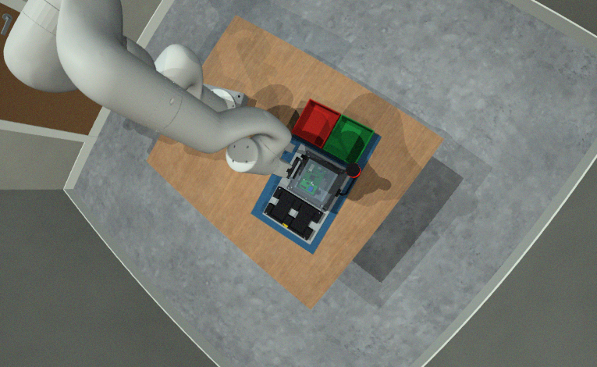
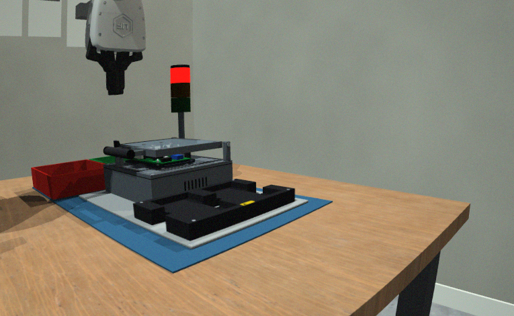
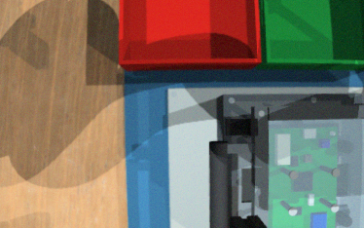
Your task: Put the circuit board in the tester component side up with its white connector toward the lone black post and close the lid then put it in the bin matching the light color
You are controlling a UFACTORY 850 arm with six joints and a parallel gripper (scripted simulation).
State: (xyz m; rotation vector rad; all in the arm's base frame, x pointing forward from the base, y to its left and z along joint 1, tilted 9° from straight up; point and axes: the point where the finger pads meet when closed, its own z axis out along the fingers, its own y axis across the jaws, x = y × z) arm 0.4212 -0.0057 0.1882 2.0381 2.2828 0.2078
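Now: hand 1 cm short of the black hook, 6 cm to the right of it and 12 cm above it. Round my hand: see-through lid 9 cm ahead, 1 cm to the left, 12 cm below; green circuit board 8 cm ahead, 1 cm to the left, 14 cm below; red bin 4 cm behind, 20 cm to the left, 19 cm below.
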